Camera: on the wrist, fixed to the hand. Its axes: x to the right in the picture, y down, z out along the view.
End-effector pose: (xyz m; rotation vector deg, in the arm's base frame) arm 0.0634 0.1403 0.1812 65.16 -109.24 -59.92
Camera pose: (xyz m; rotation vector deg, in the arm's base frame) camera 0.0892 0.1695 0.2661 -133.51 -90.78 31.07
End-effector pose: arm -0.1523 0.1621 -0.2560 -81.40 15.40 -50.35
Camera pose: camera -0.1749 0.1334 -0.3420 -1.37 52.72 117.02
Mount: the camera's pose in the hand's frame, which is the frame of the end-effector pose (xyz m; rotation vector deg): -0.0245 0.0740 -0.0515 4.64 -58.01 167.95
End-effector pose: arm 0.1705 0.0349 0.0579 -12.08 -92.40 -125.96
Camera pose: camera 0.2286 -0.0264 0.0978 -107.81 -3.58 29.04
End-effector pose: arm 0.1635 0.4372 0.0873 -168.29 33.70 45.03
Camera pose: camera 0.1408 0.3700 0.1481 -40.12 -147.75 -54.33
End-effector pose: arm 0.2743 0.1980 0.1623 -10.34 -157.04 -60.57
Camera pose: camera 0.3189 0.2168 0.2422 -174.04 -0.39 22.95
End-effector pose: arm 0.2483 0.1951 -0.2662 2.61 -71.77 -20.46
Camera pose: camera 0.3076 0.2638 -0.2884 103.88 52.54 -134.56
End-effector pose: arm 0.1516 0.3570 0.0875 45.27 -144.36 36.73
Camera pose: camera 0.1376 0.4491 0.0943 105.91 48.01 -18.48
